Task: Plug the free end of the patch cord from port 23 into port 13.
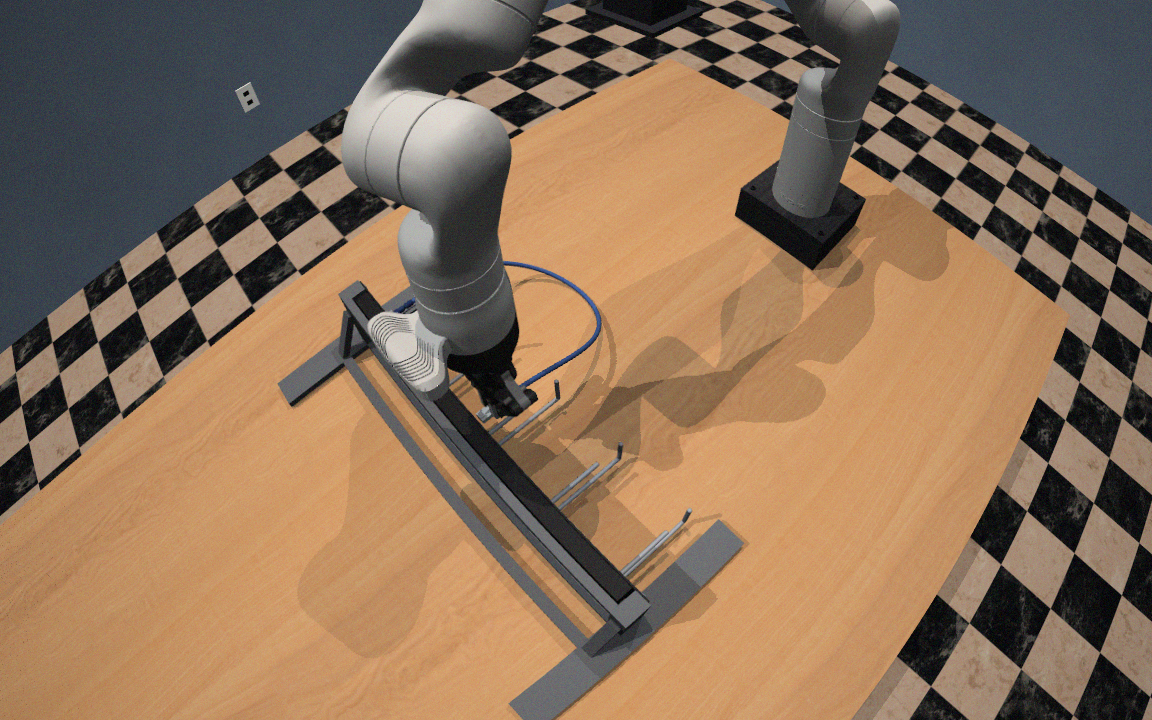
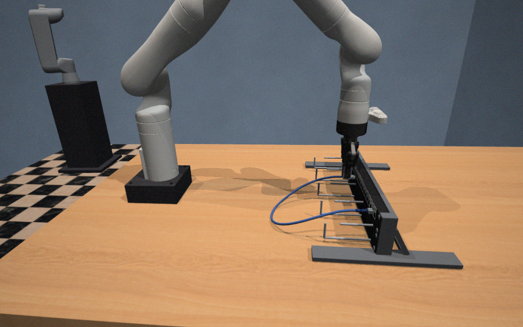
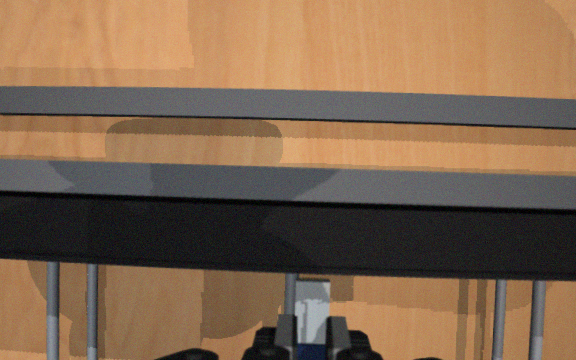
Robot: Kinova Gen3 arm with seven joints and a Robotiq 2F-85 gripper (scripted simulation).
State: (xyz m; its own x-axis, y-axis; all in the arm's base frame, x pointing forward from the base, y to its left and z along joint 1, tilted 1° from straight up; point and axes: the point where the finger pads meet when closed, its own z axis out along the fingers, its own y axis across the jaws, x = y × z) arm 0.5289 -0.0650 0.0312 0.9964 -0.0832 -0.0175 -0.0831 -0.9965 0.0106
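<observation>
The plug lies 1 cm below my hand and 1 cm ahead of it.
</observation>
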